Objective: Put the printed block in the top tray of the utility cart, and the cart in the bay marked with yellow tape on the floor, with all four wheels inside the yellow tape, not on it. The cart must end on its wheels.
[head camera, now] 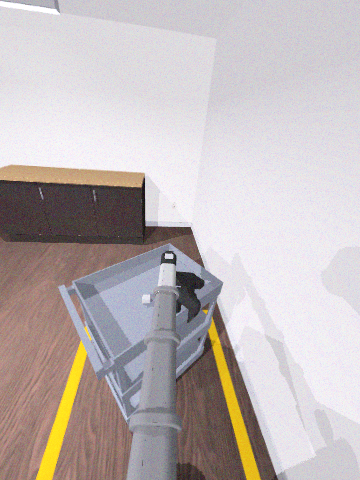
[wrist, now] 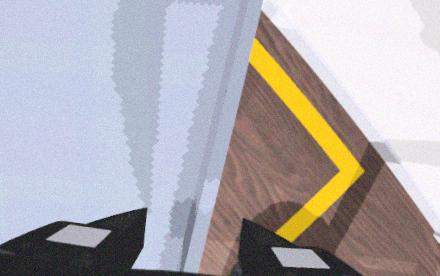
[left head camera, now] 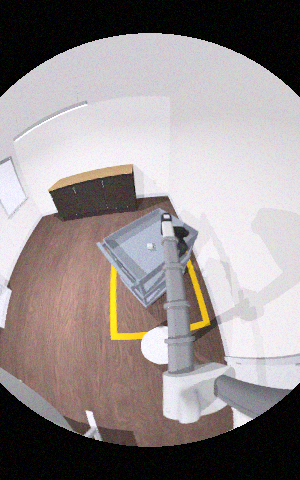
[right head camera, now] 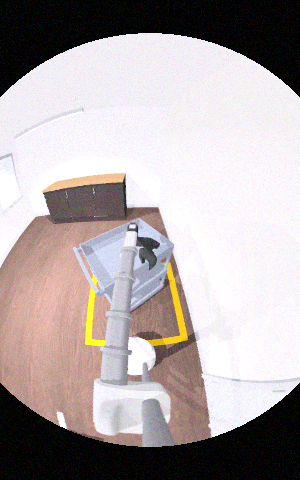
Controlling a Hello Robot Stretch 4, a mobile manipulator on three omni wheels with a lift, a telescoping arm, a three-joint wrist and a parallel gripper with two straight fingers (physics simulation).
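Observation:
The grey-blue utility cart (head camera: 122, 267) (left head camera: 131, 228) (right head camera: 107, 234) (wrist: 232, 100) stands upright, turned at an angle to the bay. The small white printed block (head camera: 146, 299) (left head camera: 151, 246) lies in its top tray. The yellow tape (head camera: 64, 415) (left head camera: 113, 310) (right head camera: 90, 320) (wrist: 303, 110) runs on both sides and across the near end. The cart covers part of the bay's far end; its wheels cannot be made out. My black gripper (head camera: 187, 310) (right head camera: 146, 262) (wrist: 193, 232) is open at the tray's right-hand wall. In the wrist view its fingers stand apart on either side of that wall.
A dark cabinet (head camera: 95, 210) (left head camera: 95, 195) (right head camera: 87, 202) with a wooden top stands against the back wall. A white wall (head camera: 280, 200) rises close along the bay's right side. My telescoping arm (head camera: 160, 375) (left head camera: 179, 310) (right head camera: 119, 310) reaches over the cart.

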